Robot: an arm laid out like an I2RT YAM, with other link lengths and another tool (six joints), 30 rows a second.
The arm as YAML. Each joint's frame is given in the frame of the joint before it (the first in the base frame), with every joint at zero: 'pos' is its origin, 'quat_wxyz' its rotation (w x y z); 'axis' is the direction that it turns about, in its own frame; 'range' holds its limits. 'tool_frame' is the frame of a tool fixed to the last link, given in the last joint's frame.
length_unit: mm
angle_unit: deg
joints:
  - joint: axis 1
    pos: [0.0, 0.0, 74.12]
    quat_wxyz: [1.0, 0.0, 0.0, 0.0]
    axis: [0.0, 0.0, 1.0]
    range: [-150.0, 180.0]
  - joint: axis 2
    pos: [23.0, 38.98, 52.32]
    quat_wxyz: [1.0, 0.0, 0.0, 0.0]
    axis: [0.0, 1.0, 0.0]
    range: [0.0, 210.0]
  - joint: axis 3
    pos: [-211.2, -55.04, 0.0]
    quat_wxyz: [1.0, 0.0, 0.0, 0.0]
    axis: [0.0, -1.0, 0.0]
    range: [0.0, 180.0]
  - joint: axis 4
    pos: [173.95, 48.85, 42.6]
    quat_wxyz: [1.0, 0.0, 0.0, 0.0]
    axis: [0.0, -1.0, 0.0]
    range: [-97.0, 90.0]
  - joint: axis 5
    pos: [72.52, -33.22, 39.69]
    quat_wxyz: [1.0, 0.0, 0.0, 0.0]
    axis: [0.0, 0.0, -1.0]
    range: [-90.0, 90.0]
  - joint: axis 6
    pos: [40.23, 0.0, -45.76]
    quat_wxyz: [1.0, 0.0, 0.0, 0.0]
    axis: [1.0, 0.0, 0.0]
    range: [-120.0, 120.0]
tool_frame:
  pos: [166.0, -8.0, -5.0]
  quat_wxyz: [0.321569, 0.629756, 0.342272, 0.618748]
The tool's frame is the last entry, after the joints.
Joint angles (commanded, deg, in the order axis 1, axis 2, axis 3, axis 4, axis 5, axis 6), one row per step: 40.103 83.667 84.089 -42.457 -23.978 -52.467; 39.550 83.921 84.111 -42.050 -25.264 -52.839; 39.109 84.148 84.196 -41.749 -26.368 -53.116; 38.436 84.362 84.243 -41.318 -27.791 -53.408; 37.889 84.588 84.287 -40.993 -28.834 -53.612; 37.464 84.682 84.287 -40.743 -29.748 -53.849; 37.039 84.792 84.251 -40.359 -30.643 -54.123; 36.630 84.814 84.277 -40.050 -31.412 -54.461; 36.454 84.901 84.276 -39.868 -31.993 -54.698; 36.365 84.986 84.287 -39.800 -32.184 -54.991; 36.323 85.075 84.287 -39.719 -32.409 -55.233
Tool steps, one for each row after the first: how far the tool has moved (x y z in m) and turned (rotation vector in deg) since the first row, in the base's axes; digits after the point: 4 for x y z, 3 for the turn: 0.0004 0.0013 0.0012 0.678 0.136 0.630; 0.0006 0.0025 0.0025 1.281 0.268 1.178; 0.0012 0.0035 0.0044 2.114 0.426 1.742; 0.0021 0.0040 0.0055 2.699 0.578 2.096; 0.0024 0.0045 0.0068 3.218 0.635 2.496; 0.0029 0.0051 0.0082 3.767 0.583 2.906; 0.0036 0.0054 0.0102 4.278 0.361 3.279; 0.0034 0.0061 0.0110 4.586 0.325 3.678; 0.0035 0.0063 0.0110 4.617 0.174 3.902; 0.0034 0.0067 0.0110 4.678 0.079 4.168
